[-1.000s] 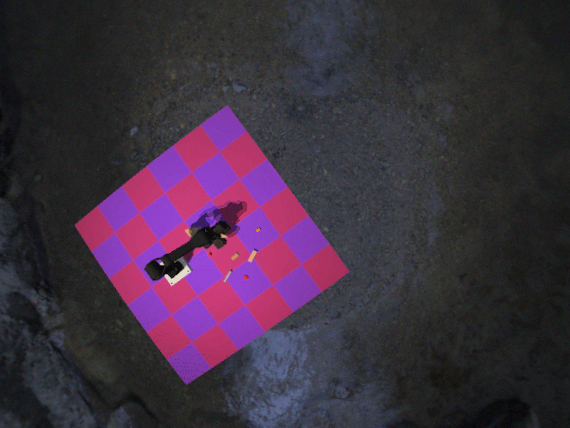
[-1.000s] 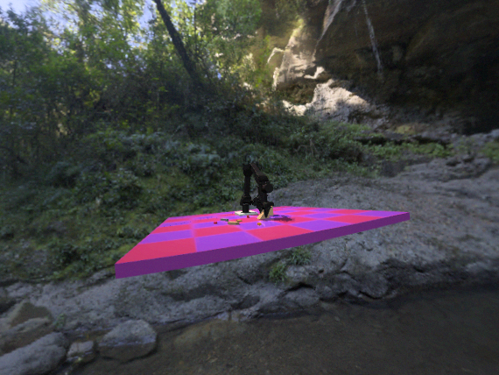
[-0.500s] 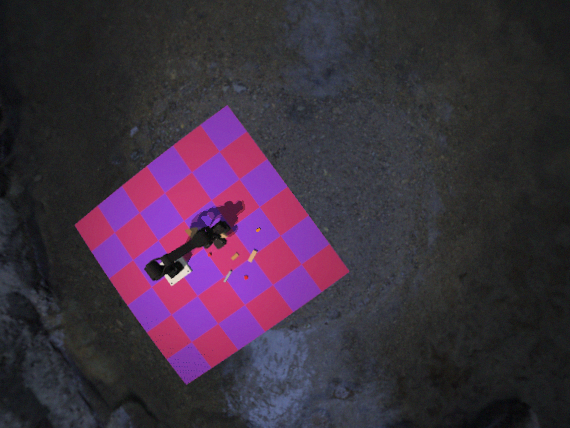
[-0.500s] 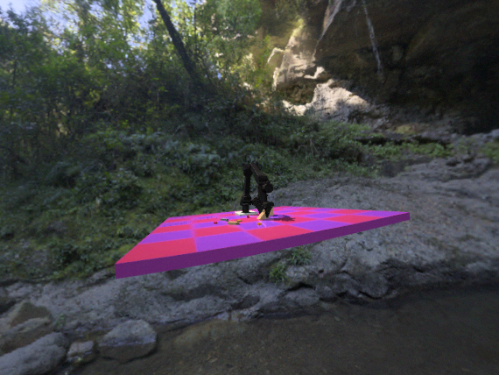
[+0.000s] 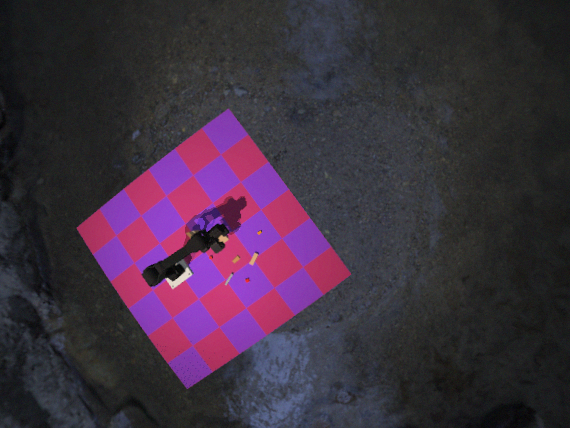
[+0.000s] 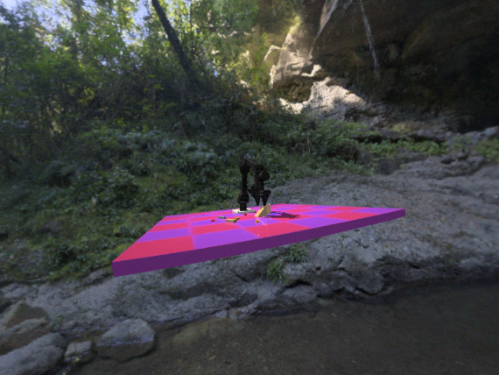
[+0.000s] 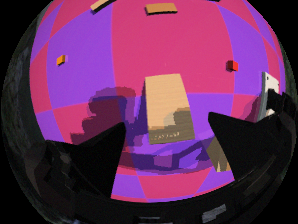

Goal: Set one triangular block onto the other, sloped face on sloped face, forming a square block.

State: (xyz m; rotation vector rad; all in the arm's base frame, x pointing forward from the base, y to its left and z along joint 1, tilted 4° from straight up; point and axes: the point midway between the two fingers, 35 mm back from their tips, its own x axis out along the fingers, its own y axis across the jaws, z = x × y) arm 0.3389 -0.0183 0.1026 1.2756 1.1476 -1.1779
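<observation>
My gripper tip is now 5 cm above the triangular block and 1 cm to the right of it. Round my gripper tip: orange piece (19 cm ahead, 14 cm to the right, 6 cm below); then red bit (31 cm to the right, 6 cm below, 6 cm behind); then grey stick (23 cm to the right, 14 cm behind, 6 cm below).
</observation>
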